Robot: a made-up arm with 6 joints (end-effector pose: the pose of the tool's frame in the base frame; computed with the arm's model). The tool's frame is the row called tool.
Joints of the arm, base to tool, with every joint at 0 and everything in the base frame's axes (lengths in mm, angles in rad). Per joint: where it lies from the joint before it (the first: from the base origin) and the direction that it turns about. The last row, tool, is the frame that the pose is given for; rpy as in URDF.
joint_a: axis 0 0 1 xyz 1 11.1 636.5
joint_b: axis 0 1 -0.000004 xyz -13.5 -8.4 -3.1
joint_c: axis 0 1 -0.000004 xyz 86.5 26.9 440.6
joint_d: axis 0 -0.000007 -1 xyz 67.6 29.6 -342.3
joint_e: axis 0 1 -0.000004 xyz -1.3 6.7 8
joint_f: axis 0 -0.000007 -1 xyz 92 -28.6 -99.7
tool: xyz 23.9 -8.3 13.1 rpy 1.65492 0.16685 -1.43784
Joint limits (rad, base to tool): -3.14..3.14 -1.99..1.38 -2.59..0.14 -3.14..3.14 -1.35..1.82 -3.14..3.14
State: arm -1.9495 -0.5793 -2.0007 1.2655 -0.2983 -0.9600
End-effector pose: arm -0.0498 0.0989 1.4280 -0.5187 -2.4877 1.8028
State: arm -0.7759 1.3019 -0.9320 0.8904 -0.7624 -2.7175
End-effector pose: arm 0.2820 -0.3229 0.2958 1.0935 0.0267 -0.5112
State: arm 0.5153 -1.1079 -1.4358 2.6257 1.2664 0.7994
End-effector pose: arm -0.2175 0.0176 1.3379 -1.3485 -2.0419 1.8650
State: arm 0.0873 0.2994 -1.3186 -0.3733 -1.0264 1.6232
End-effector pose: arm 0.5571 0.1080 1.0304 -1.8454 0.7187 0.7347
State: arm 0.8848 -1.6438 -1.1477 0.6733 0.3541 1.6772
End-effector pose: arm -0.2265 -0.2902 1.1299 -1.3150 -0.7076 1.6300
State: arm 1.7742 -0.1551 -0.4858 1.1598 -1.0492 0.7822
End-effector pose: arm 0.0357 0.2609 0.8970 -2.0858 0.8487 1.5044
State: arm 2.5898 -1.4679 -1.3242 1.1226 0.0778 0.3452
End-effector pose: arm 0.3478 -0.1303 1.1949 -0.9431 -1.8221 1.8369
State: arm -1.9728 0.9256 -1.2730 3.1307 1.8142 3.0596
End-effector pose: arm -0.2048 -0.6387 0.5305 -0.3648 -2.6203 0.8137
